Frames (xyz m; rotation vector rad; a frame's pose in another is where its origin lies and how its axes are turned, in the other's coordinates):
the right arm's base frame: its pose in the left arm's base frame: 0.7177 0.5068 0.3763 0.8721 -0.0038 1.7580
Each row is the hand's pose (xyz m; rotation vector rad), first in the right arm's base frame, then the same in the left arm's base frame.
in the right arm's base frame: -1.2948 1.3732 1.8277 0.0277 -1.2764 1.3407
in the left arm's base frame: 0.7220 -1.8430 1.5515 -1.8840 1.5122 -1.6713
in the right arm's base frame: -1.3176 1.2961 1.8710 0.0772 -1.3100 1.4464
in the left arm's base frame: 0.8122 -1.8503 1.5389 -1.8238 1.4645 -1.5808
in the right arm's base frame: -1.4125 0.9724 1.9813 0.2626 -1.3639 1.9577
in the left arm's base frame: 1.1514 -1.8508 1.4345 -1.4742 1.2628 -1.2552
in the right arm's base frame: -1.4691 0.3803 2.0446 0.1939 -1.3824 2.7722
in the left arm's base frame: 1.6832 -1.6977 1.2076 -0.8354 1.1929 -0.7778
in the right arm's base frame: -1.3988 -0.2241 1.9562 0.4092 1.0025 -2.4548
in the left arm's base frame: 2.1283 -1.3724 0.9353 -0.2262 1.4099 -0.4209
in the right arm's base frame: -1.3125 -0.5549 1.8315 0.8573 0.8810 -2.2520
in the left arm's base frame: 2.3248 -1.1233 0.7571 0.0886 1.6520 -0.3032
